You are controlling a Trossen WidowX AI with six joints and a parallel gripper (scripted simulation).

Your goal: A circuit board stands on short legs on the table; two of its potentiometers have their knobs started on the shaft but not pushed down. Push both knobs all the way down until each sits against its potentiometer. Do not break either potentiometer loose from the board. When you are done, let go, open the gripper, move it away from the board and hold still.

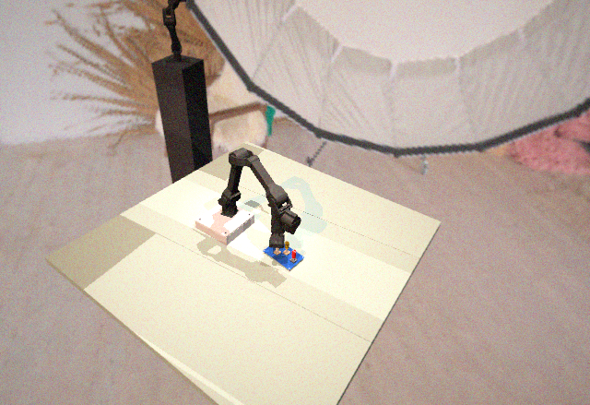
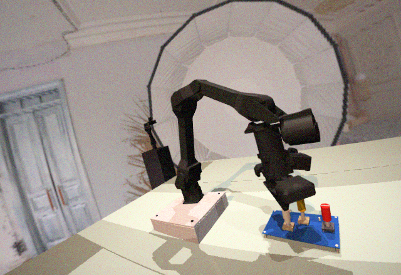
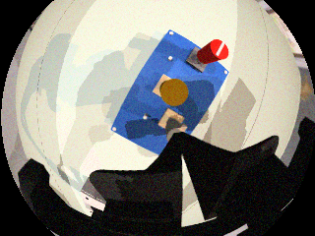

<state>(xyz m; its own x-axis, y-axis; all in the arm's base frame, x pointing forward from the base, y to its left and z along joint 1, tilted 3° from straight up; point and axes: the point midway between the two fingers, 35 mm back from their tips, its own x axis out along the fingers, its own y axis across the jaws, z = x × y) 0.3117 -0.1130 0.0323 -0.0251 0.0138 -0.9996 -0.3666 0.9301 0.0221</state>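
My gripper tip is 10 mm above the beige knob. Also, from my gripper tip: red knob 80 mm ahead, 10 mm to the right.
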